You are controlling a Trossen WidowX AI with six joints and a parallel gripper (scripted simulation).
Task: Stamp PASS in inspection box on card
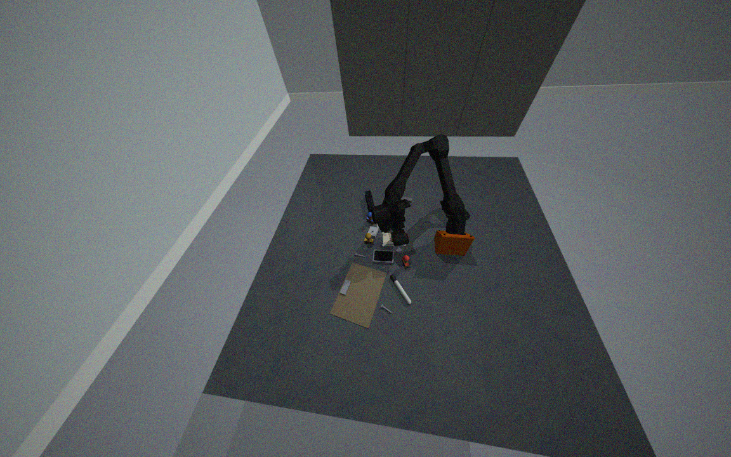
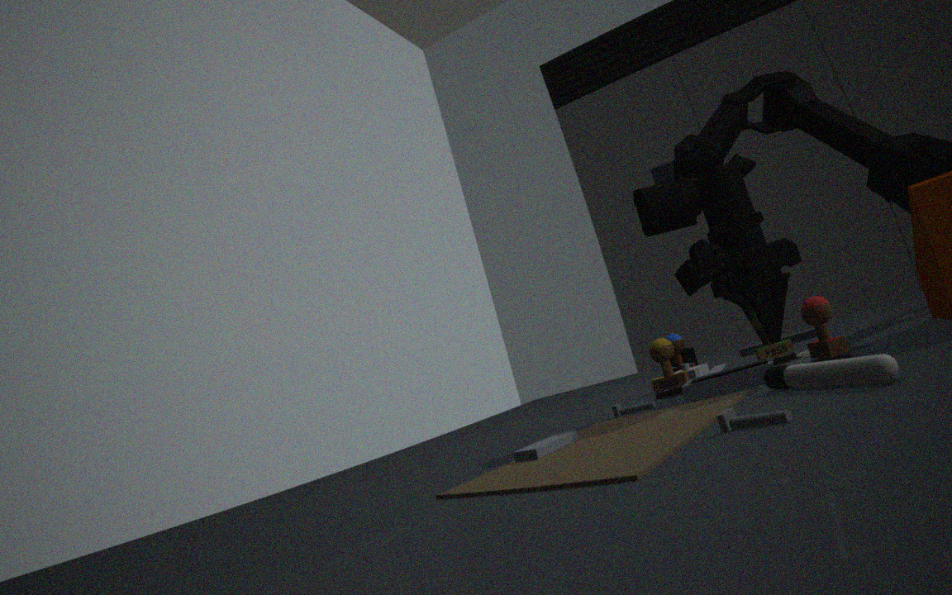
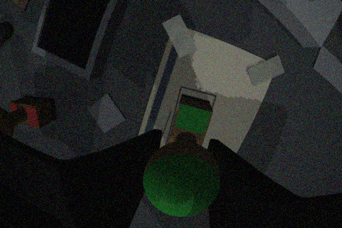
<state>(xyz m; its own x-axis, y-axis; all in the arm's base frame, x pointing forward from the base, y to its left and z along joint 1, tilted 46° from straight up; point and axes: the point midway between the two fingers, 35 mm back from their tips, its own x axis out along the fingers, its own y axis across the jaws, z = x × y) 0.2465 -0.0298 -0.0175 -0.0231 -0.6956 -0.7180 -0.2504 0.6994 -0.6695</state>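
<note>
The white card lies 10 mm ahead of my gripper tip, 10 mm to the right of it and 30 mm below it. Also, from my gripper tip: yellow-knobbed stamp 120 mm ahead, 20 mm to the left; then green-knobbed PASS stamp right at my gripper tip; then black ink pad 50 mm ahead, 100 mm to the left, 20 mm below.
</note>
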